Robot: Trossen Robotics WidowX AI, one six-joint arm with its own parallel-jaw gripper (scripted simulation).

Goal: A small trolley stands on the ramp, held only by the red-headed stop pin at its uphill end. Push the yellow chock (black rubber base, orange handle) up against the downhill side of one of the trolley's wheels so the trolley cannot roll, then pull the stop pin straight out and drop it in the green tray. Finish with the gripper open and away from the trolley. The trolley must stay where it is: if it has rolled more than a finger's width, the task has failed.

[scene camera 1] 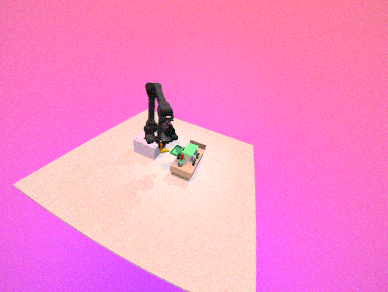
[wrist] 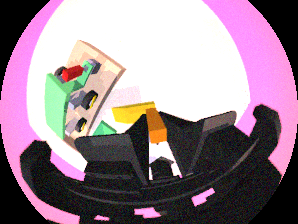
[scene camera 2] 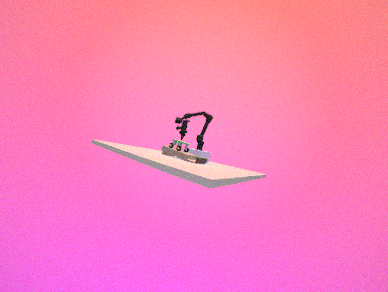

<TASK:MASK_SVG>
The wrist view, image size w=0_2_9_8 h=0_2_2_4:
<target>my gripper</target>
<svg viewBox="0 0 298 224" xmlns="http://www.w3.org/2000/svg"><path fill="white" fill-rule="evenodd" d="M282 123L279 112L273 111L273 108L266 107L263 103L255 105L251 112L255 125L249 136L235 127L235 111L202 117L197 121L184 120L158 111L166 127L166 141L182 177L149 185L149 129L146 113L142 113L125 132L80 136L74 139L74 147L85 161L88 161L84 169L84 180L65 176L51 161L52 148L49 147L47 140L33 140L29 143L31 145L25 148L24 153L20 153L21 177L36 198L45 204L74 216L77 214L78 224L249 224L273 196L283 177L269 159L275 147L278 148ZM96 217L108 217L109 221L96 220ZM168 216L144 217L144 213L134 214L137 209L166 206ZM214 189L214 193L206 197L205 202L194 205L192 197L210 188Z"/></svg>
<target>yellow chock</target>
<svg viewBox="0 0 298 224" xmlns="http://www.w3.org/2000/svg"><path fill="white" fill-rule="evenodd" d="M110 108L112 109L114 121L120 124L133 124L142 113L146 113L150 143L157 144L166 141L166 127L154 101Z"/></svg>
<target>trolley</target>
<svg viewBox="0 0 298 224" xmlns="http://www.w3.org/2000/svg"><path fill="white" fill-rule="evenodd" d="M88 60L84 60L84 63L81 65L81 67L88 65L88 71L82 72L82 76L76 77L76 80L65 81L63 79L63 69L68 69L64 65L56 69L55 75L47 73L44 85L45 120L47 120L49 127L55 131L61 140L65 139L65 133L68 136L73 131L80 133L84 129L86 121L88 121L84 117L81 117L80 120L72 117L71 121L68 121L68 124L65 125L68 107L72 108L72 111L74 108L80 107L80 105L84 109L93 108L93 103L97 100L98 92L96 93L96 91L89 91L88 93L80 91L71 95L72 92L84 88L86 81L88 81L90 71L94 67Z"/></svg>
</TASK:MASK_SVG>
